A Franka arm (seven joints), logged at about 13 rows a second.
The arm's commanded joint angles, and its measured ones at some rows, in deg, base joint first. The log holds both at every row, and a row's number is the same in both.
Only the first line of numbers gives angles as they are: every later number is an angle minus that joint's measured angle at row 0.
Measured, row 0:
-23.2 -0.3 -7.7 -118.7 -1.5 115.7 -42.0
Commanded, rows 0 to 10:
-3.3 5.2 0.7 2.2 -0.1 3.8 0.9
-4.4 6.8 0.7 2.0 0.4 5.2 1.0
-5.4 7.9 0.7 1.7 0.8 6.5 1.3
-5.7 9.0 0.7 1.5 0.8 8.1 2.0
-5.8 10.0 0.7 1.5 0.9 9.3 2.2
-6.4 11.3 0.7 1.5 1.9 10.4 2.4
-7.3 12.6 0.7 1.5 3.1 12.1 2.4
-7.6 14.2 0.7 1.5 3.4 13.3 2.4
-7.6 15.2 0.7 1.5 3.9 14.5 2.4
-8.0 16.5 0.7 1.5 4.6 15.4 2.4
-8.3 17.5 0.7 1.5 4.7 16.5 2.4
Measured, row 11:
-7.1 15.2 0.0 0.2 3.5 15.0 2.1
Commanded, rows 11 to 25:
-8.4 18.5 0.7 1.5 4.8 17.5 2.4
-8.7 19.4 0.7 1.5 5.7 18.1 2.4
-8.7 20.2 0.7 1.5 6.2 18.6 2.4
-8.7 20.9 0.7 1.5 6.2 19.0 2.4
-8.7 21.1 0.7 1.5 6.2 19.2 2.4
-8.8 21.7 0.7 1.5 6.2 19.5 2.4
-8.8 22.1 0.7 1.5 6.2 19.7 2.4
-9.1 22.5 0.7 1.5 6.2 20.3 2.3
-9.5 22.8 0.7 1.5 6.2 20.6 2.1
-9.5 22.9 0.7 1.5 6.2 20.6 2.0
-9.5 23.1 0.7 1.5 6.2 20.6 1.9
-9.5 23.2 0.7 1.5 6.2 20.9 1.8
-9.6 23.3 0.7 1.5 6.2 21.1 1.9
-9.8 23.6 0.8 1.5 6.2 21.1 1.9
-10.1 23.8 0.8 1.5 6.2 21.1 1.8
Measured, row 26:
-8.8 22.7 0.0 0.4 5.5 20.7 2.2
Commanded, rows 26 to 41:
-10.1 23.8 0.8 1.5 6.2 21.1 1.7
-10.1 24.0 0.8 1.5 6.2 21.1 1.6
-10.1 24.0 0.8 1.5 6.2 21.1 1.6
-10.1 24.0 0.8 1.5 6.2 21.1 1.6
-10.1 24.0 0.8 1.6 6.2 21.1 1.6
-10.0 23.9 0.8 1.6 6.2 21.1 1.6
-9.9 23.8 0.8 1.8 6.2 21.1 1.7
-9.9 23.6 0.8 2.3 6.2 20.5 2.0
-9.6 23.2 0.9 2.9 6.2 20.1 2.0
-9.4 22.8 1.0 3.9 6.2 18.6 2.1
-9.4 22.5 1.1 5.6 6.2 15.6 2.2
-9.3 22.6 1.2 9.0 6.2 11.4 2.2
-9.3 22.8 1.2 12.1 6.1 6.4 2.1
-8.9 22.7 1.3 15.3 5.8 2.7 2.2
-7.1 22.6 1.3 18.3 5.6 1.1 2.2
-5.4 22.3 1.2 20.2 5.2 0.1 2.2
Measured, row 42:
-8.2 22.6 1.3 15.3 5.5 4.0 2.1
